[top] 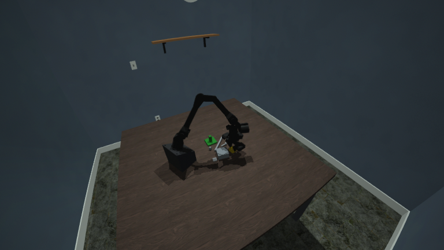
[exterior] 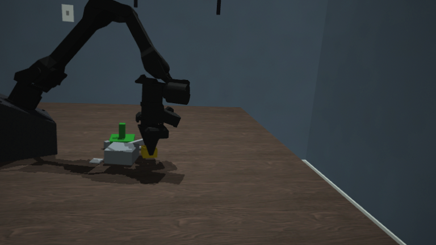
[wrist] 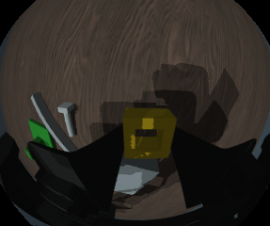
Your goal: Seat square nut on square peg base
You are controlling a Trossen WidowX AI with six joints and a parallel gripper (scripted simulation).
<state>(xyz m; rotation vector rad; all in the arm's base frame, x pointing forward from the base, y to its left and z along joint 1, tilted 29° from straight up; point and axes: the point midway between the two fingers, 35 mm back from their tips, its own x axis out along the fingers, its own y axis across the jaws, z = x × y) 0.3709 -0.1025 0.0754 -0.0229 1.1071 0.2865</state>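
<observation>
My hand is 80 mm past the grey block, 40 mm above it and 10 mm to the right of it. The rest, counted from my hand: grey bar: 120 mm to the left, 60 mm behind, 50 mm below; then bolt: 100 mm to the left, 50 mm below, 20 mm behind.
</observation>
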